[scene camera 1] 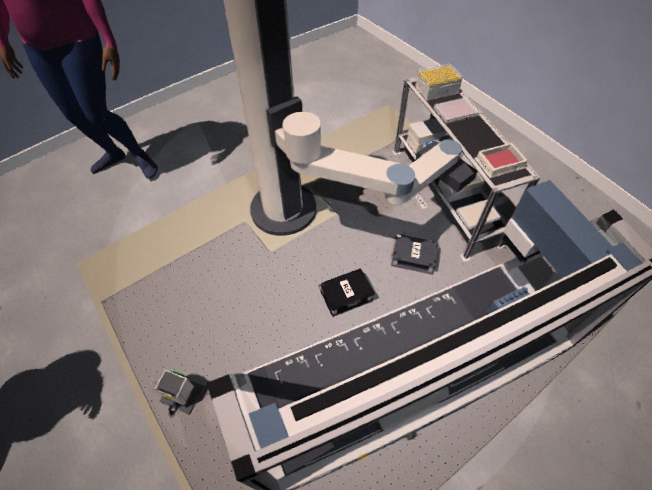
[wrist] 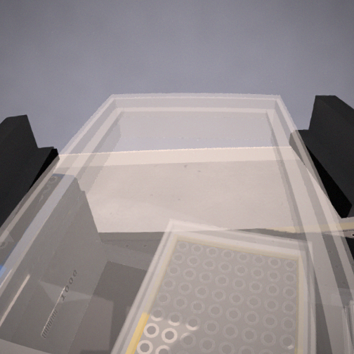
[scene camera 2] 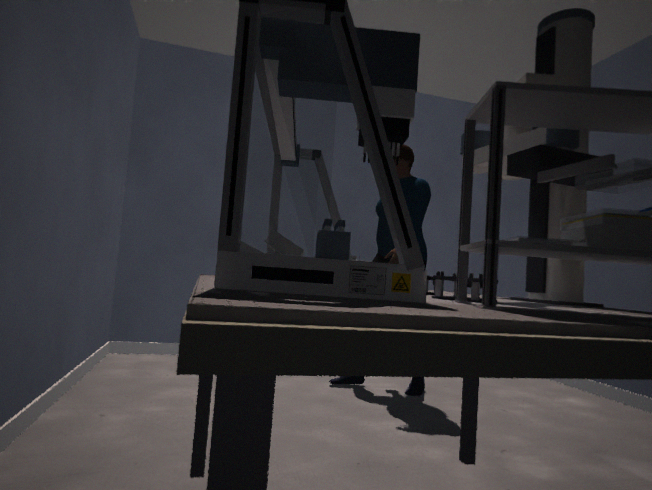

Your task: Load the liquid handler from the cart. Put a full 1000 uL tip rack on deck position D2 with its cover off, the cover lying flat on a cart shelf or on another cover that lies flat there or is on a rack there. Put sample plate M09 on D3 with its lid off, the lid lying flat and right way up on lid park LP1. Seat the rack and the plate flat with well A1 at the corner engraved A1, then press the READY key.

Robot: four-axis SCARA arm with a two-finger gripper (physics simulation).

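My gripper [scene camera 1: 459,177] [wrist: 172,124] is shut on a clear cover [scene camera 2: 627,176] [wrist: 195,102], held level above the cart's middle shelf. In the wrist view, a yellow-edged covered tip rack [wrist: 230,305] [scene camera 2: 621,231] stands below the held cover, with a gap between them in scene camera 2. The white 1000 rack [wrist: 62,285] [scene camera 1: 421,134] with a blue top edge stands to its left. The liquid handler's deck [scene camera 1: 477,292] carries white corner marks. Two LP labels show in scene camera 1; their numbers are hard to read. I cannot identify plate M09.
The cart [scene camera 1: 478,226] [scene camera 2: 495,194] has a yellow-topped rack [scene camera 1: 439,76], a pinkish plate [scene camera 1: 456,109] and a red-filled box [scene camera 1: 501,158] on top. A pale plate [scene camera 1: 477,214] is on a lower shelf. The black RG stand [scene camera 1: 334,297] is near the deck. A person [scene camera 1: 68,68] stands behind.
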